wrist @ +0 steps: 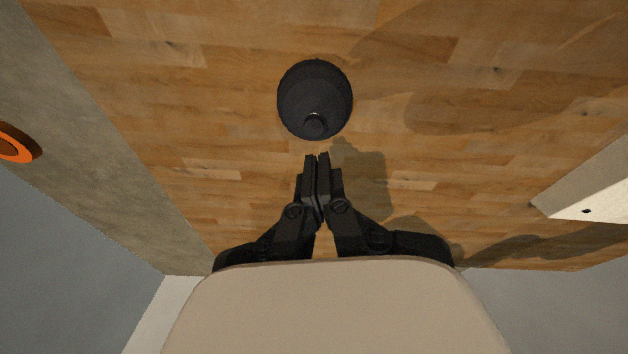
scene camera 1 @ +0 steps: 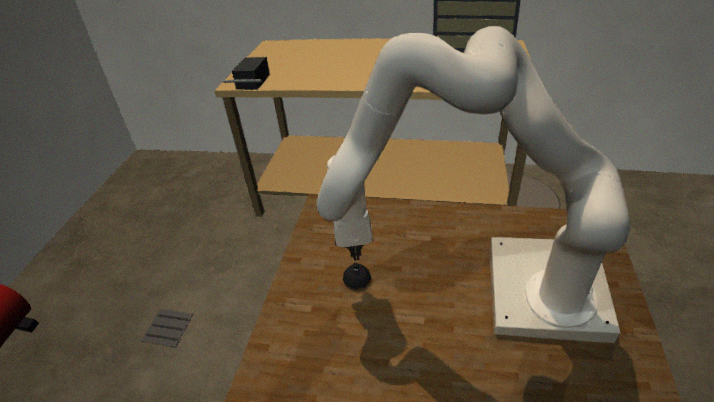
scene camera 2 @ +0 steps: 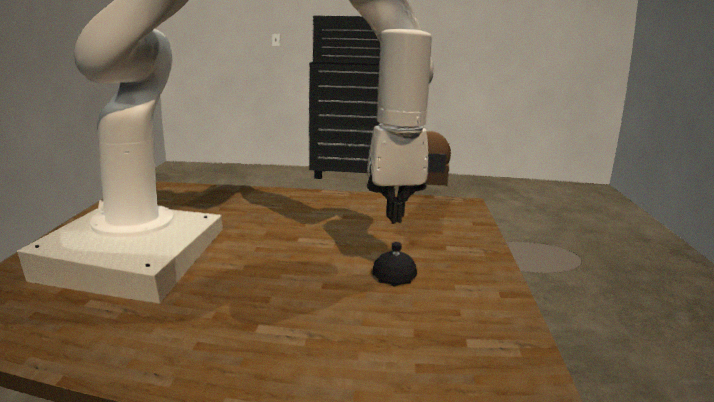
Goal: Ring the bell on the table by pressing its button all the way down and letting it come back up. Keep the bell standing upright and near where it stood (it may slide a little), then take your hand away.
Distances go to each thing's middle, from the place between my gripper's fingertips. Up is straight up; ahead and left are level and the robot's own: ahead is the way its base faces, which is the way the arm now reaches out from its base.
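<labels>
There's a black dome-shaped bell [scene camera 2: 395, 269] here, and it's 10 mm ahead of my hand, 10 mm to the right of it and 80 mm below it.
</labels>
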